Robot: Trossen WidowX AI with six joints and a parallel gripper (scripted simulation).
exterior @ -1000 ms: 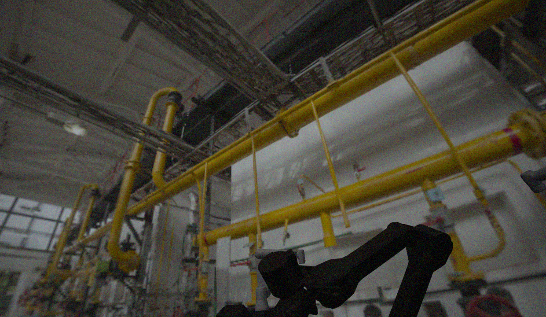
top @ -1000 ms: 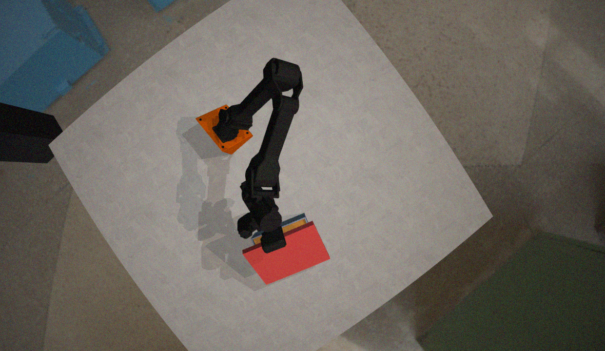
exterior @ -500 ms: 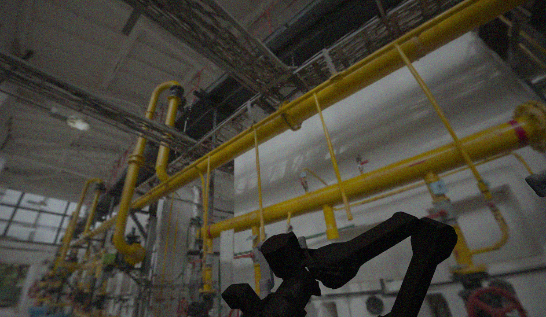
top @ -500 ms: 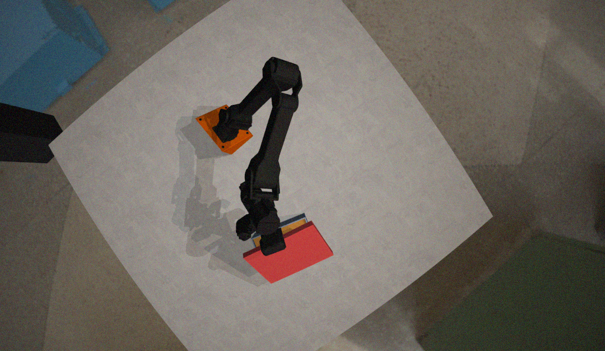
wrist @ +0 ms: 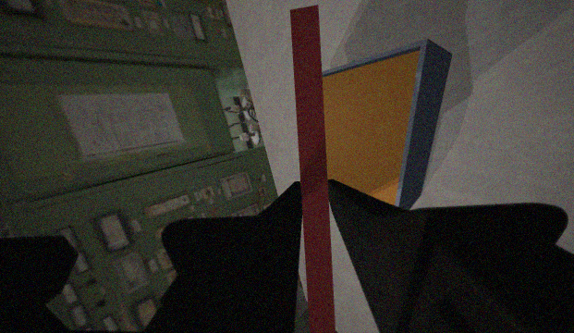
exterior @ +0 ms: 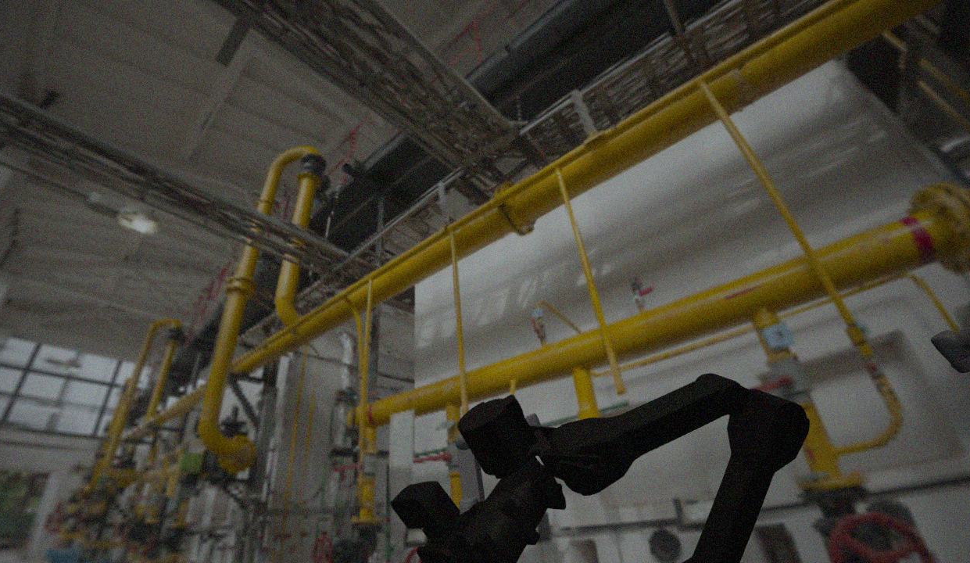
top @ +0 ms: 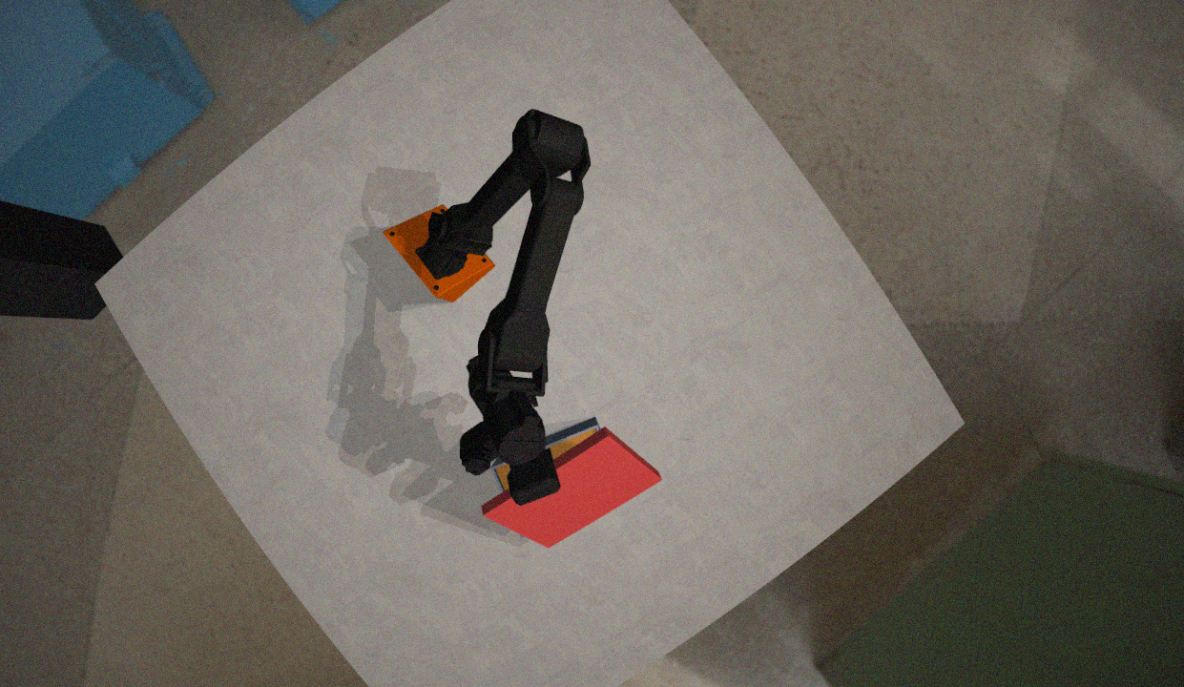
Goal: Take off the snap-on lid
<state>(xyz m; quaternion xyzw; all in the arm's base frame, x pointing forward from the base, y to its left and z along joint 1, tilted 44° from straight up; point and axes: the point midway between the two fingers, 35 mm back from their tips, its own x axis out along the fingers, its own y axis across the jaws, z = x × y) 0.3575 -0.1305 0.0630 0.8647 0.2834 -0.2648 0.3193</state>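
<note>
The red lid lies 6 cm ahead of my gripper tip, 1 cm to the left of it and 5 cm below it. Also, from my gripper tip: storage box (4 cm ahead, 1 cm to the right, 17 cm below).
</note>
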